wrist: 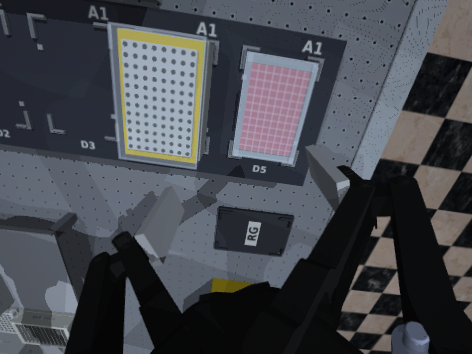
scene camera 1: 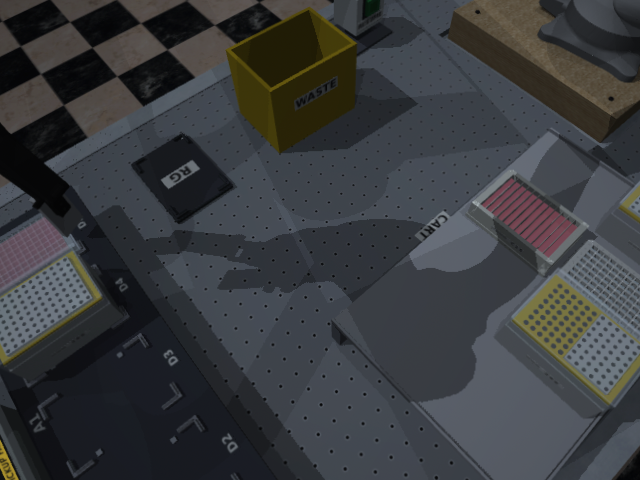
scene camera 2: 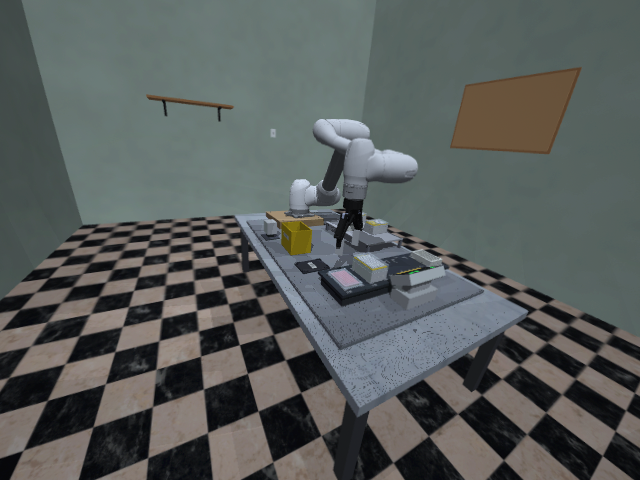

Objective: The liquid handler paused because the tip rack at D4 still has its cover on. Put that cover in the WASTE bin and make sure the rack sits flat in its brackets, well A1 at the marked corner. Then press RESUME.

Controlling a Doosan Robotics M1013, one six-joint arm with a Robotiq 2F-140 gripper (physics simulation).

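Seen in the pictures: gripper, fingertip midpoint: (wrist: 240, 181) (scene camera 1: 28, 206) (scene camera 2: 347, 249); arm's base at its link origin: (scene camera 1: 601, 37) (scene camera 2: 299, 214).
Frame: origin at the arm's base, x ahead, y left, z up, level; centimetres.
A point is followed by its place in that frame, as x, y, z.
Note:
The D4 tip rack (scene camera 1: 46, 304) @(95.6, -24.0, 9.4) (scene camera 2: 370, 263) @(98.7, -28.1, 9.4) (wrist: 159, 97) @(97.0, -25.6, 9.4) has a yellow rim and white top with dark holes; a thin clear cover edge shows around it in the wrist view. It stands among its brackets, between D3 and D5; I cannot tell whether it sits flat. The yellow WASTE bin (scene camera 1: 317, 111) @(48.3, -26.2, 0.7) (scene camera 2: 296, 238) @(54.8, -36.3, 5.9) (wrist: 231, 285) @(55.5, -31.8, -2.3) stands upright. My gripper (scene camera 2: 347, 240) @(89.8, -33.6, 13.1) (wrist: 240, 181) @(89.8, -33.6, 13.1) is open and empty, above the table near the deck's D5 end; one finger shows at the left in scene camera 1. The control panel (scene camera 2: 416, 274) @(115.5, -21.9, 11.0) has green marks; RESUME is too small to read.
A pink plate (scene camera 1: 31, 250) @(93.4, -36.5, 3.8) (scene camera 2: 344, 279) @(95.6, -38.7, 3.4) (wrist: 275, 110) @(94.8, -37.9, 3.2) sits at D5. The black RG pad (scene camera 1: 204, 188) @(69.3, -31.1, -2.9) (scene camera 2: 305, 267) @(70.3, -40.4, -2.9) (wrist: 230, 225) @(72.0, -31.8, -2.9) lies between deck and bin. A raised cart (scene camera 1: 496, 428) @(71.2, 21.2, 2.3) carries racks. The robot stands on a wooden base (scene camera 1: 537, 77) @(16.1, -3.9, -1.0).

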